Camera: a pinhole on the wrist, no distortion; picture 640 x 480 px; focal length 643.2 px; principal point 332.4 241.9 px. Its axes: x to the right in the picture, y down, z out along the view. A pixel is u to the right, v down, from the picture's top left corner.
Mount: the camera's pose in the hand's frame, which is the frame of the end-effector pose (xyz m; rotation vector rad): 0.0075 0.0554 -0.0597 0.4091 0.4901 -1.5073
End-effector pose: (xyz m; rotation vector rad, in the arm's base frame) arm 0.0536 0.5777 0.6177 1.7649 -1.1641 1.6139
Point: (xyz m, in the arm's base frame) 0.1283 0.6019 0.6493
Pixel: outside the picture
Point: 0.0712 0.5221 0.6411
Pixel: 214 365
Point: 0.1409 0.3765 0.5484
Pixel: outside the picture
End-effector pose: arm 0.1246 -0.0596 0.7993 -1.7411 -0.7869 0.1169
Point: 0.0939 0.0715 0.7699
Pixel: 146 317
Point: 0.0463 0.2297 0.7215
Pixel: 41 341
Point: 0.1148 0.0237 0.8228
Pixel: 363 368
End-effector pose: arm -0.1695 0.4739 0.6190 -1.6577 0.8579 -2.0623
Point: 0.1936 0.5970 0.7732
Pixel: 358 130
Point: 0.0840 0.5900 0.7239
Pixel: 401 96
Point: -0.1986 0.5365 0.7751
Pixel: outside the picture
